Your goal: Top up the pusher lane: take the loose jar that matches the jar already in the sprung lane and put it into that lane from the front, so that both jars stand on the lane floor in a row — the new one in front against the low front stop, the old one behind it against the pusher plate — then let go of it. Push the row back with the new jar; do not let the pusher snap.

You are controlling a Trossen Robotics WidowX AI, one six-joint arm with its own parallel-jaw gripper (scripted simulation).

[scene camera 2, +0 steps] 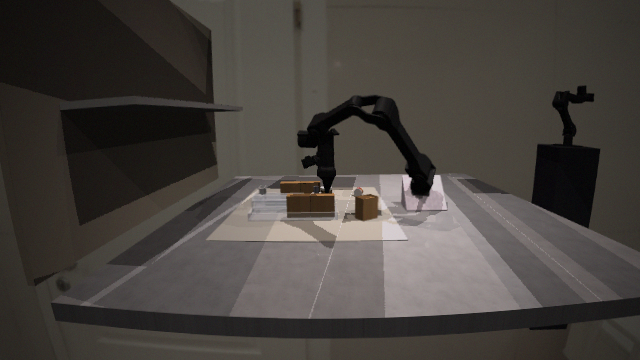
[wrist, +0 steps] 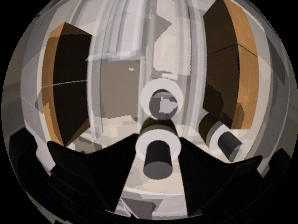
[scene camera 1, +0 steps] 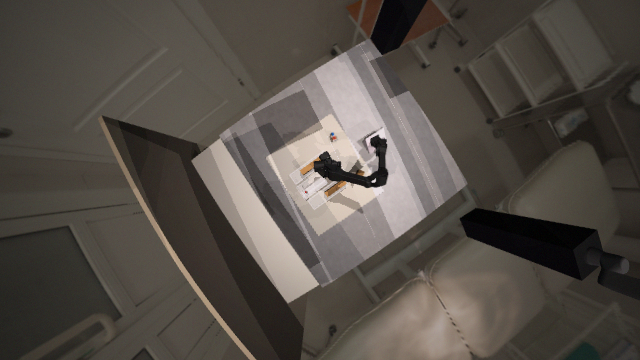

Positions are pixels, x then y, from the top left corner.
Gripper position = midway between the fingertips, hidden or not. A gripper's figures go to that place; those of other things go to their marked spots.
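A jar (wrist: 219,139) sits 0.12 m from the lens, while the gripper (wrist: 158,139) is 0.10 m from the lens.
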